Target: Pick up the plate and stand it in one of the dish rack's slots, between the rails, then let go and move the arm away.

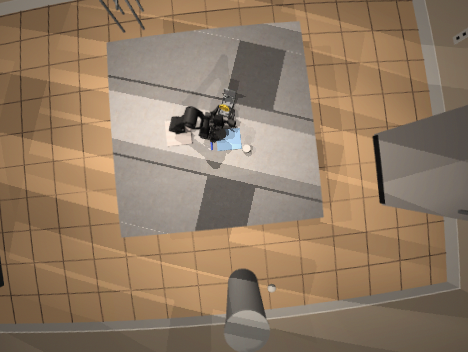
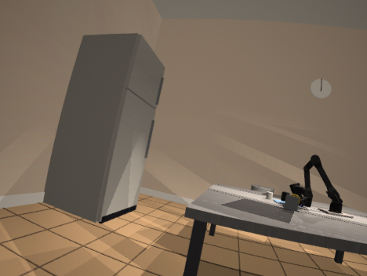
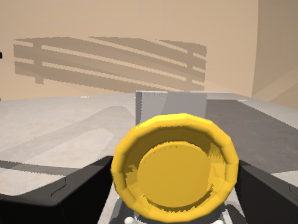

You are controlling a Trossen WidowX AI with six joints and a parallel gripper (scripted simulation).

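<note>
Now: gripper tip 10 mm to the left of the yellow plate and 10 mm above it. Round my gripper tip: white cup: 280 mm to the right, 60 mm ahead, 30 mm below; then light blue mat: 190 mm to the right, 50 mm below, 30 mm behind; then dish rack: 30 mm below, 20 mm to the left, 20 mm ahead.
</note>
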